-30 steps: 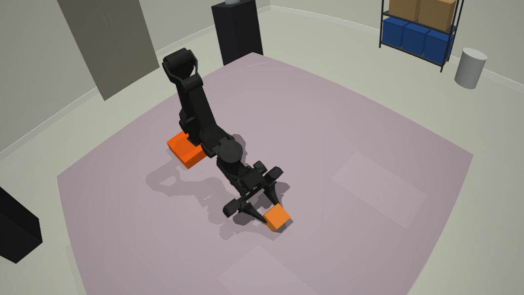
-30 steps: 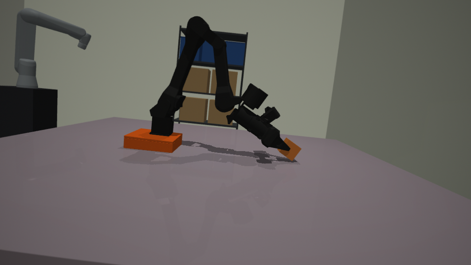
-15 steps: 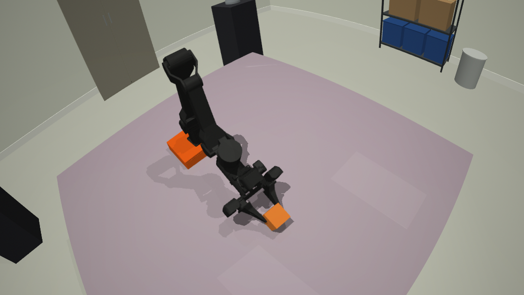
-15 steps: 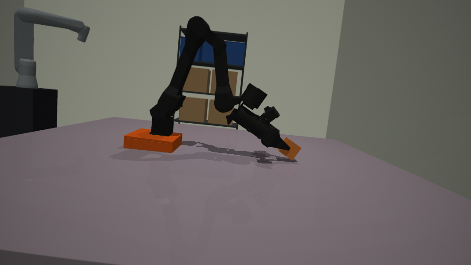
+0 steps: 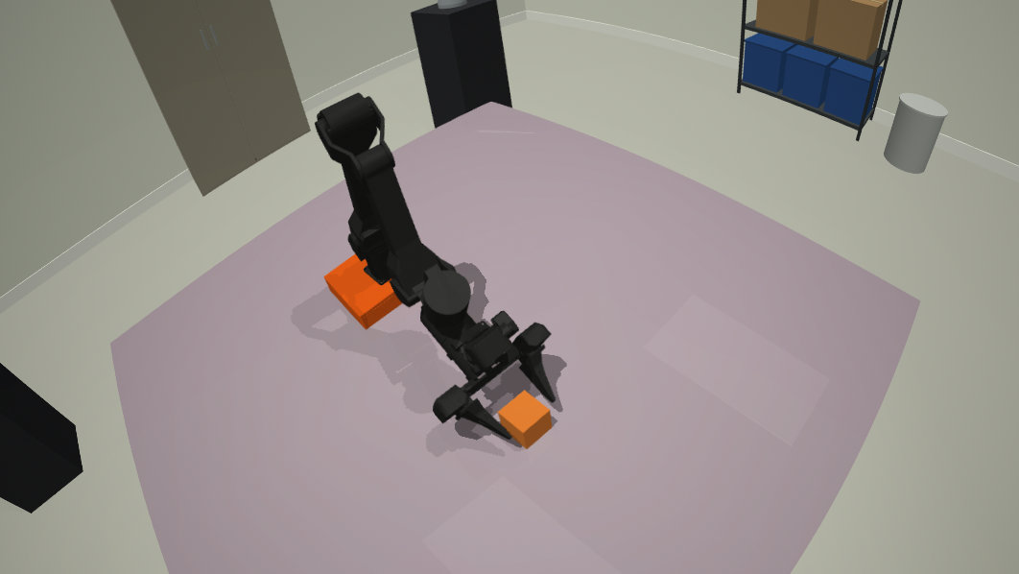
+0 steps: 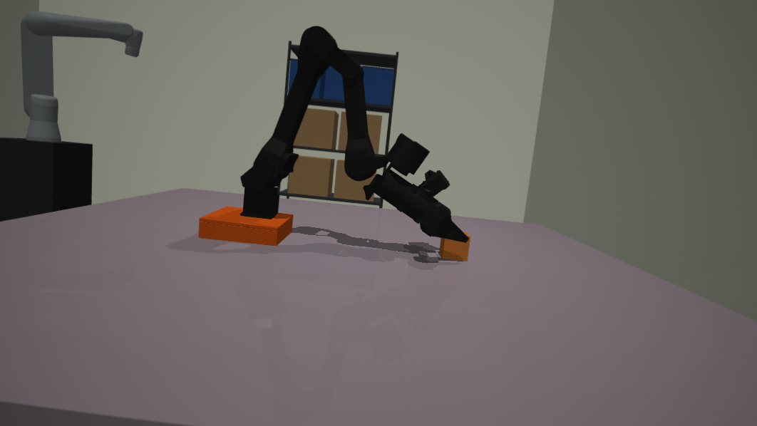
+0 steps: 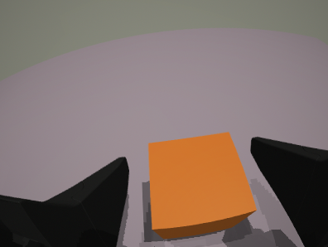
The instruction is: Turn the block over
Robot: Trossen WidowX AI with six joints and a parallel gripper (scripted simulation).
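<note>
The orange block is 30 mm below my gripper tip and 10 mm behind it.
</note>
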